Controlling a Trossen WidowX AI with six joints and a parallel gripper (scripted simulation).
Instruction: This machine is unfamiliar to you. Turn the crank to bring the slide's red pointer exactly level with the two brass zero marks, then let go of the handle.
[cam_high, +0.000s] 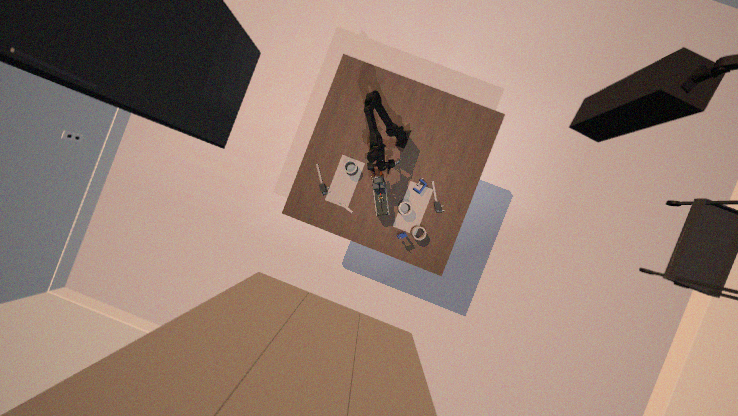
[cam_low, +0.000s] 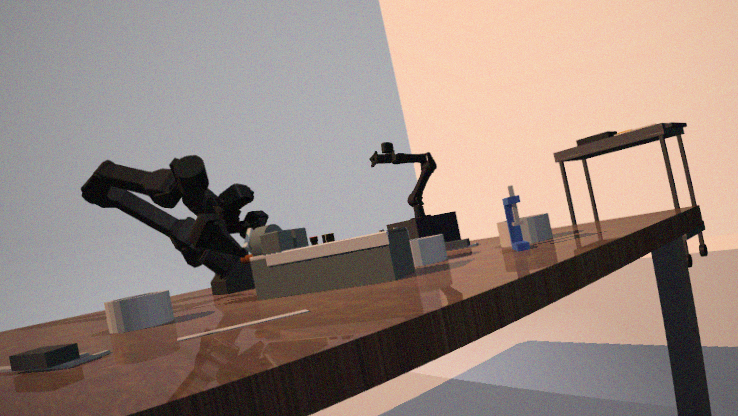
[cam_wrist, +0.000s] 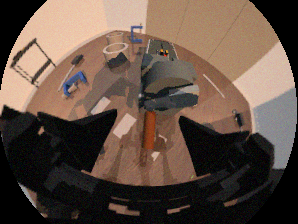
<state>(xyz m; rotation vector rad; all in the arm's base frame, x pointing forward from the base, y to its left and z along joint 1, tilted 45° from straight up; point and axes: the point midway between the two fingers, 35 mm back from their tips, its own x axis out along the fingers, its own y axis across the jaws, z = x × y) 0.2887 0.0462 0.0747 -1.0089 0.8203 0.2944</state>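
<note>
Now: the crank handle 1 cm to the right of my gripper tip, 1 cm below it and 1 cm behind it. From my gripper tip the other things lie so: red pointer: 13 cm ahead, 6 cm to the left; then thin white rod: 33 cm ahead, 14 cm to the right, 8 cm below.
</note>
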